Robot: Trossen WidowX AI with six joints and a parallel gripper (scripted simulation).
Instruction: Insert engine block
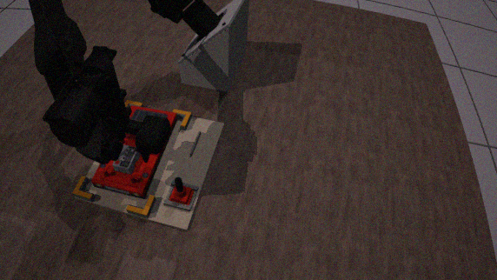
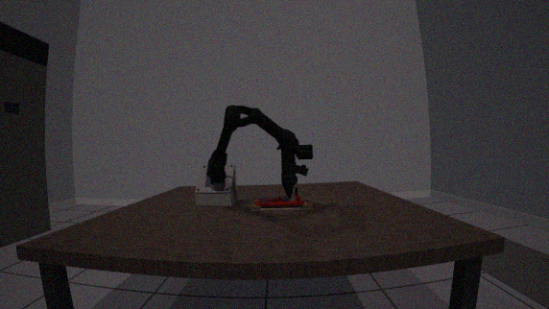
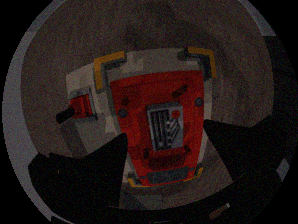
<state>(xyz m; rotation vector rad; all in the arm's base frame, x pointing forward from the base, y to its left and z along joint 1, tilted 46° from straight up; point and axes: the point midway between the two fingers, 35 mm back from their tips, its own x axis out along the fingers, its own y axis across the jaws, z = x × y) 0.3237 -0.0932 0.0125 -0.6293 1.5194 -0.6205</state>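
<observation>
Right now my gripper tip is 20 mm above the grey engine block. Also, from my gripper tip: black upright peg 30 mm ahead, 120 mm to the left, 10 mm below.
</observation>
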